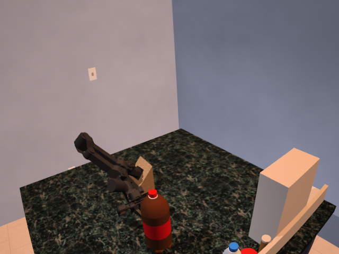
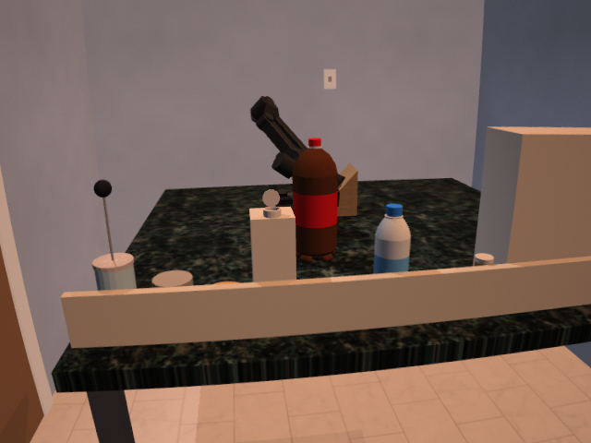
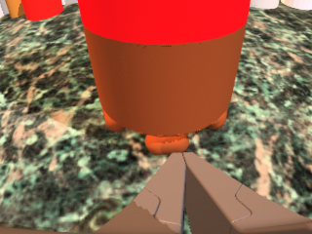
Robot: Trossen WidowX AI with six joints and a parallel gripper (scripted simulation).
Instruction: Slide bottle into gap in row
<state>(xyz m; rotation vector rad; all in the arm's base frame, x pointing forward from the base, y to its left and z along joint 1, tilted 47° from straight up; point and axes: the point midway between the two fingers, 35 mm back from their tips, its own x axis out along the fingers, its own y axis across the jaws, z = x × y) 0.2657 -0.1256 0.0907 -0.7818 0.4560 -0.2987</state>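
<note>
My hand is 14 cm short of the cola bottle, 1 cm to the left of it and 7 cm below it. Round my hand: water bottle 45 cm ahead, 7 cm to the left, 2 cm above; red lid 45 cm ahead, 19 cm to the left, 6 cm below; rail 50 cm ahead, 12 cm to the left, 3 cm below.
</note>
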